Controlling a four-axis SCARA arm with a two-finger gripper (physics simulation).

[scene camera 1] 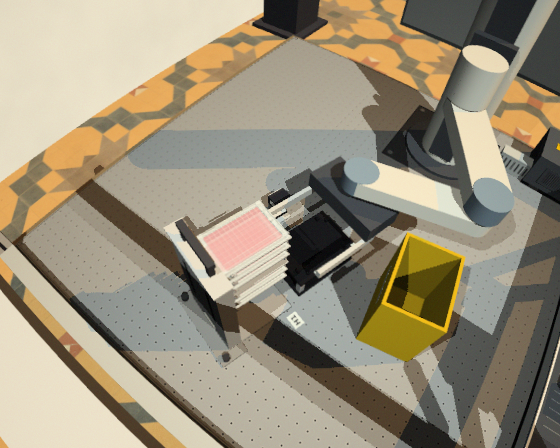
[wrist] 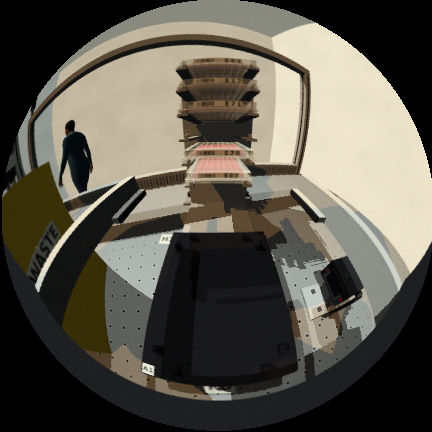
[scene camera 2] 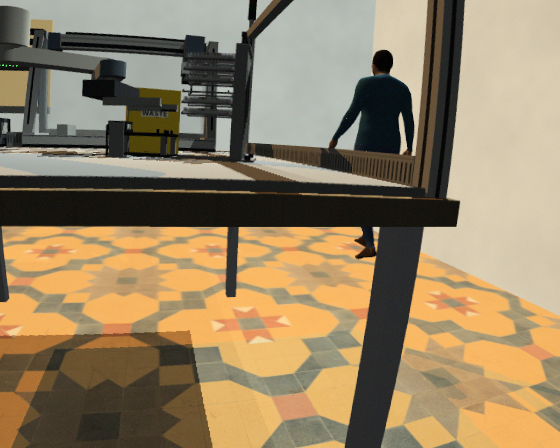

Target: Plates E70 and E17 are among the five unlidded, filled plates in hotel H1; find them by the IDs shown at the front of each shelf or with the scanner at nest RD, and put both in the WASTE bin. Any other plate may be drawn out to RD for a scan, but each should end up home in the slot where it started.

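Pixels of known places: gripper, fingertip midpoint: (scene camera 1: 290,244) (wrist: 217,180) (scene camera 2: 169,105); arm's base, link origin: (scene camera 1: 442,151).
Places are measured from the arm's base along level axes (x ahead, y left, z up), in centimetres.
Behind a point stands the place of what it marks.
Note:
My gripper (scene camera 1: 295,244) {z 14.7, x 64.0, y -14.1 cm} (scene camera 2: 169,105) {z 14.7, x 64.0, y -14.1 cm} (wrist: 217,180) {z 14.7, x 64.0, y -14.1 cm} is open and empty. Its fingers point toward hotel H1 (scene camera 1: 222,290) {z 29.9, x 84.1, y -12.8 cm} (scene camera 2: 240,100) {z 16.0, x 80.5, y -26.2 cm} from above nest RD (scene camera 1: 322,240) {z 7.3, x 55.0, y -11.2 cm} (wrist: 230,320) {z 7.3, x 55.0, y -12.5 cm}, at the height of the hotel's lower plates. The wrist view shows five plates. Plate E17 (wrist: 217,81) {z 24.6, x 68.5, y -15.5 cm} is second from the top, under one that seems to read E01 and above E71 (wrist: 217,104) {z 21.9, x 68.5, y -15.4 cm}. Below a gap, plate E70 (wrist: 217,146) {z 16.7, x 71.9, y -16.4 cm} lies above the lowest plate (wrist: 217,165) {z 14.0, x 71.6, y -16.3 cm}, whose ID is blurred. Nest RD bears no plate. The yellow WASTE bin (scene camera 1: 405,332) {z 14.7, x 66.5, y 13.1 cm} (scene camera 2: 171,122) {z 11.1, x 65.1, y 6.1 cm} (wrist: 40,200) {z 17.6, x 63.6, y 5.8 cm} stands beside it, its floor partly shaded.
The small black scanner (scene camera 1: 278,197) {z 9.6, x 52.8, y -25.1 cm} (wrist: 342,282) {z 9.5, x 52.6, y -22.7 cm} stands on the other side of nest RD from the bin. The arm's column (scene camera 1: 440,120) {z 14.3, x 6.2, y -4.2 cm} rises behind the gripper, near a black box (scene camera 1: 545,165) {z 10.7, x -3.5, y 27.6 cm}. A person (scene camera 2: 384,110) (wrist: 76,155) stands beyond the table's edge.

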